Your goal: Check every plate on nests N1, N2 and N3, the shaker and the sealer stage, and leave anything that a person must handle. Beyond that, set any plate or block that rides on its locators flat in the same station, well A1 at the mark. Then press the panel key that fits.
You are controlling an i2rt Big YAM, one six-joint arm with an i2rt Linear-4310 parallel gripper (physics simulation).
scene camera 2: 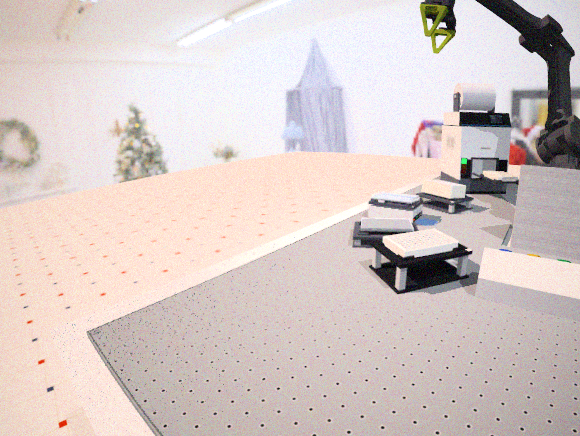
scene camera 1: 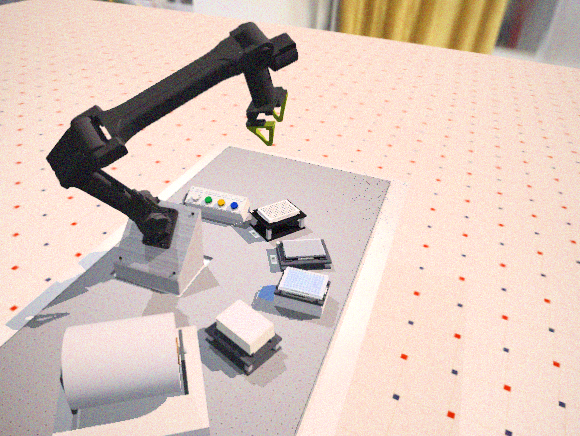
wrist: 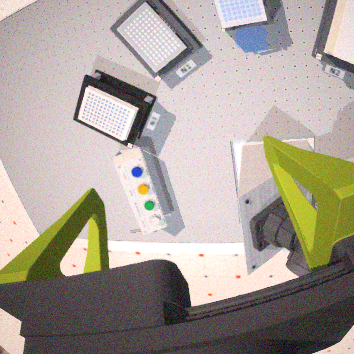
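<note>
My gripper (scene camera 1: 275,132) (scene camera 2: 432,43) (wrist: 178,171) is open and empty, high above the table. A white plate (scene camera 1: 279,211) (scene camera 2: 421,243) (wrist: 107,113) sits on the raised black nest N3. A grey-welled plate (scene camera 1: 303,248) (scene camera 2: 386,225) (wrist: 151,37) is on low nest N1. A bluish plate (scene camera 1: 303,283) (scene camera 2: 396,198) (wrist: 242,11) is on the shaker (scene camera 1: 300,303) (scene camera 2: 390,213). A thick white block (scene camera 1: 245,325) (scene camera 2: 444,189) (wrist: 346,35) is on N2. A pale plate (scene camera 2: 502,176) shows at the sealer (scene camera 2: 472,142). Slight tilts and A1 corners are too small to tell.
The key panel (scene camera 1: 215,212) (scene camera 2: 530,274) (wrist: 132,158) beside N3 has white, green, yellow and blue keys. A blue patch (scene camera 1: 266,293) (scene camera 2: 428,221) (wrist: 251,39) lies beside the shaker. The sealer's large roll (scene camera 1: 122,357) (scene camera 2: 477,97) stands high. The arm's angled base block (scene camera 1: 155,260) stands between the panel and the sealer.
</note>
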